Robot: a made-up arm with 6 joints. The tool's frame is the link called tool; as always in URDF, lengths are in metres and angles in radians. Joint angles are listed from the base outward.
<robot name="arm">
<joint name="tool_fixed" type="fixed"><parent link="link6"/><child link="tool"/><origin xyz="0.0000 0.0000 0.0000"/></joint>
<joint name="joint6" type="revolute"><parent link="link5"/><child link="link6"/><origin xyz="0.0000 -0.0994 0.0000"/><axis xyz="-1 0 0"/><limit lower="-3.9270" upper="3.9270"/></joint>
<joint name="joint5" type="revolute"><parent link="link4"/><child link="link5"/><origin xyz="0.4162 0.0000 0.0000"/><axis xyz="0 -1 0"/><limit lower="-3.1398" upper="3.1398"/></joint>
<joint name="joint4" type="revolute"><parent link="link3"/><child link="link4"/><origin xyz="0.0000 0.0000 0.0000"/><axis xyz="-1 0 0"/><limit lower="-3.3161" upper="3.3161"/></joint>
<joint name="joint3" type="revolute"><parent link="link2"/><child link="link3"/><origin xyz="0.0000 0.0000 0.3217"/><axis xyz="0 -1 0"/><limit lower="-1.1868" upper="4.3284"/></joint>
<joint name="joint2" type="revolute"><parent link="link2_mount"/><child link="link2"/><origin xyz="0.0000 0.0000 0.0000"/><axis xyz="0 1 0"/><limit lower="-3.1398" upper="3.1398"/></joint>
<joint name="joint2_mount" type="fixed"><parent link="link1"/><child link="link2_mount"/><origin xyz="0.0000 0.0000 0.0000"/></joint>
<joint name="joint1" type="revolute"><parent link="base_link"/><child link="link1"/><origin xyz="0.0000 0.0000 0.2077"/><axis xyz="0 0 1"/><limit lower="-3.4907" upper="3.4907"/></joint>
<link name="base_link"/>
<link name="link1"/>
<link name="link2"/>
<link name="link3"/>
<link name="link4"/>
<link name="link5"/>
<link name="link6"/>
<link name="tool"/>
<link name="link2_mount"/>
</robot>
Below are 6 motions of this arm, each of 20 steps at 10 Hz.
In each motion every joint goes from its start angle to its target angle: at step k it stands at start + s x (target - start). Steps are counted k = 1, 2, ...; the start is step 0. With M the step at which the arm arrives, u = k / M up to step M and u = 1 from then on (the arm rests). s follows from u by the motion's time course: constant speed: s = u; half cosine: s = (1 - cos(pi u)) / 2; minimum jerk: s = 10 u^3 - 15 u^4 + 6 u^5.
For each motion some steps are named. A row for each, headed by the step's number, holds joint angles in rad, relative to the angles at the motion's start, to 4 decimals.
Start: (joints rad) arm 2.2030 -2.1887 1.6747 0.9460 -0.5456 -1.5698
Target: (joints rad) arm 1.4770 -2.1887 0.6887 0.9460 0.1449 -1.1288
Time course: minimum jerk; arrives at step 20
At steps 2, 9, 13, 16, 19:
2: -0.0062 0.0000 -0.0084 0.0000 0.0059 0.0038
9: -0.2954 0.0000 -0.4012 0.0000 0.2809 0.1794
13: -0.5553 0.0000 -0.7541 0.0000 0.5281 0.3373
16: -0.6840 0.0000 -0.9289 0.0000 0.6505 0.4155
19: -0.7252 0.0000 -0.9849 0.0000 0.6897 0.4405

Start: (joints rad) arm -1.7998 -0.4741 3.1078 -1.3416 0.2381 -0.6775
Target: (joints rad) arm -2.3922 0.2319 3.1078 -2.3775 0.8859 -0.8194
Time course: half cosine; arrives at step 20
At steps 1, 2, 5, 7, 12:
1: -0.0036 0.0043 0.0000 -0.0064 0.0040 -0.0009
2: -0.0145 0.0173 0.0000 -0.0254 0.0159 -0.0035
5: -0.0868 0.1034 0.0000 -0.1517 0.0949 -0.0208
7: -0.1617 0.1927 0.0000 -0.2828 0.1769 -0.0387
12: -0.3877 0.4621 0.0000 -0.6780 0.4240 -0.0929

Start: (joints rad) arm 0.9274 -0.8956 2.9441 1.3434 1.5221 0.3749
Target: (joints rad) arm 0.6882 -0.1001 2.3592 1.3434 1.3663 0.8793
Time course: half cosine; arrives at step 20
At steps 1, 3, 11, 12, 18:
1: -0.0015 0.0049 -0.0036 0.0000 -0.0010 0.0031
3: -0.0130 0.0434 -0.0319 0.0000 -0.0085 0.0275
11: -0.1383 0.4600 -0.3382 0.0000 -0.0901 0.2917
12: -0.1566 0.5207 -0.3828 0.0000 -0.1020 0.3301
18: -0.2333 0.7760 -0.5706 0.0000 -0.1520 0.4921

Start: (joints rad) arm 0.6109 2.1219 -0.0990 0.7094 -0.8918 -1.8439
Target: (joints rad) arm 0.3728 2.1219 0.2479 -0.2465 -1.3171 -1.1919
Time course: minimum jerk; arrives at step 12
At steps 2, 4, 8, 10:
2: -0.0085 0.0000 0.0123 -0.0339 -0.0151 0.0231
4: -0.0500 0.0000 0.0728 -0.2006 -0.0893 0.1368
8: -0.1881 0.0000 0.2741 -0.7553 -0.3360 0.5152
10: -0.2296 0.0000 0.3346 -0.9220 -0.4102 0.6289

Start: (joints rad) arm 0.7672 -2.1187 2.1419 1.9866 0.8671 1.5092
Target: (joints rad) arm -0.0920 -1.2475 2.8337 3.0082 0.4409 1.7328
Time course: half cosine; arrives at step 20
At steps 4, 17, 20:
4: -0.0820 0.0832 0.0661 0.0976 -0.0407 0.0214
17: -0.8124 0.8237 0.6541 0.9659 -0.4030 0.2114
20: -0.8592 0.8712 0.6918 1.0216 -0.4262 0.2236

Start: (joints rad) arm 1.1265 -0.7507 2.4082 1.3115 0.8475 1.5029
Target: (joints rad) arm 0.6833 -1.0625 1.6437 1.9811 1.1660 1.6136
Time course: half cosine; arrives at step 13
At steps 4, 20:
4: -0.0957 -0.0673 -0.1651 0.1446 0.0688 0.0239
20: -0.4432 -0.3118 -0.7645 0.6696 0.3185 0.1107

